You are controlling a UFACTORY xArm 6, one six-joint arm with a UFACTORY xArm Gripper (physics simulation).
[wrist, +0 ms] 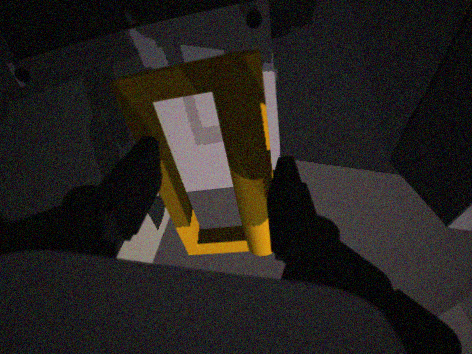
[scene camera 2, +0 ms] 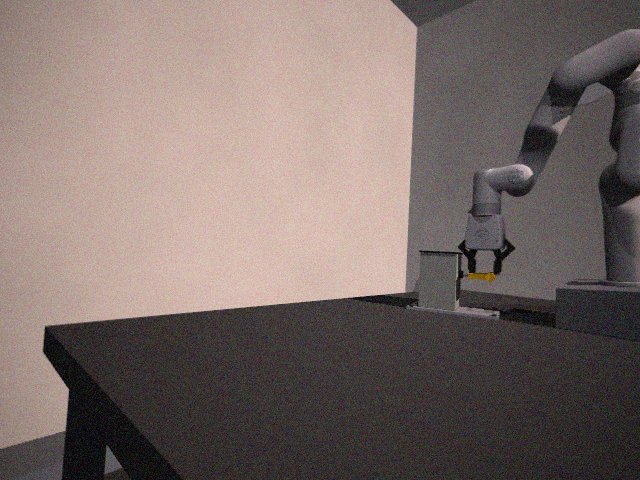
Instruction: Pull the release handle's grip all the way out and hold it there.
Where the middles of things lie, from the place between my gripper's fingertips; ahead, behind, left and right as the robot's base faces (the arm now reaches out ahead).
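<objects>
The base plate [wrist: 187, 38] is there, 110 mm below my hand, 70 mm ahead of it and 30 mm to the left of it.
</objects>
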